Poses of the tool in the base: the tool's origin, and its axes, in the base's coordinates. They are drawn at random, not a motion.
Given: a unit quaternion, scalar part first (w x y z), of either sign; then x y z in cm.
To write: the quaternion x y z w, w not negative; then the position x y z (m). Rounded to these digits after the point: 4 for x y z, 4 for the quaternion.
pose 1, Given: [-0.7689 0.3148 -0.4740 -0.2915 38.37 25.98 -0.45]
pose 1, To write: [-0.3148 0.4740 0.2915 0.7689 0.3837 0.2598 -0.0045]
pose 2, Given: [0.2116 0.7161 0.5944 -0.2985 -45.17 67.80 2.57]
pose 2, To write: [0.7161 0.5944 -0.2985 0.2116 -0.4517 0.6780 0.0257]
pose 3, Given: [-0.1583 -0.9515 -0.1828 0.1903 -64.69 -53.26 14.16]
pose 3, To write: [0.9515 0.1828 -0.1903 0.1583 -0.6469 -0.5326 0.1416]
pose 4, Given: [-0.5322 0.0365 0.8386 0.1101 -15.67 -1.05 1.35]
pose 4, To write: [-0.0365 -0.8386 -0.1101 0.5322 -0.1567 -0.0105 0.0135]
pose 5, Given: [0.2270 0.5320 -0.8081 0.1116 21.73 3.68 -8.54]
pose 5, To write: [0.5320 -0.8081 0.1116 0.2270 0.2173 0.0368 -0.0854]
